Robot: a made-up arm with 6 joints. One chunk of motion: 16 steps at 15 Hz.
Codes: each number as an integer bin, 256 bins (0 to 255) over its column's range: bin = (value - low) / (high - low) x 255, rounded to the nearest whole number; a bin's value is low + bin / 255 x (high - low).
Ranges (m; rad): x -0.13..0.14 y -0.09..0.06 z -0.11..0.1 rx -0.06..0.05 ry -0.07..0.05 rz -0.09..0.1
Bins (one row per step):
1: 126 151 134 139 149 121
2: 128 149 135 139 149 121
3: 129 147 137 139 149 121
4: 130 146 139 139 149 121
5: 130 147 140 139 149 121
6: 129 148 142 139 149 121
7: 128 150 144 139 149 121
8: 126 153 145 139 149 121
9: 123 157 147 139 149 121
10: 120 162 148 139 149 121
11: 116 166 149 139 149 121
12: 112 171 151 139 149 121
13: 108 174 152 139 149 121
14: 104 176 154 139 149 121
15: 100 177 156 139 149 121
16: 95 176 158 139 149 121
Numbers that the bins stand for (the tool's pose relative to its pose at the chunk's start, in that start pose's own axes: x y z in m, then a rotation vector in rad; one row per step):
1: 0.0034 -0.0012 0.0004 0.0000 0.0001 0.0002
2: 0.0055 -0.0024 0.0012 0.0000 0.0001 0.0002
3: 0.0066 -0.0035 0.0028 0.0000 0.0001 0.0002
4: 0.0076 -0.0041 0.0045 0.0000 0.0001 0.0002
5: 0.0076 -0.0035 0.0053 0.0000 0.0001 0.0002
6: 0.0066 -0.0029 0.0069 0.0000 0.0001 0.0002
7: 0.0055 -0.0018 0.0086 0.0000 0.0001 0.0002
8: 0.0034 0.0000 0.0094 0.0000 0.0001 0.0002
9: 0.0002 0.0024 0.0111 0.0000 0.0001 0.0002
10: -0.0029 0.0053 0.0119 0.0000 0.0001 0.0002
11: -0.0072 0.0076 0.0127 0.0000 0.0001 0.0002
12: -0.0114 0.0106 0.0144 0.0000 0.0001 0.0002
13: -0.0156 0.0124 0.0152 0.0000 0.0001 0.0002
14: -0.0199 0.0135 0.0168 0.0000 0.0001 0.0002
15: -0.0241 0.0141 0.0185 0.0000 0.0001 0.0002
16: -0.0294 0.0135 0.0201 0.0000 0.0001 0.0002

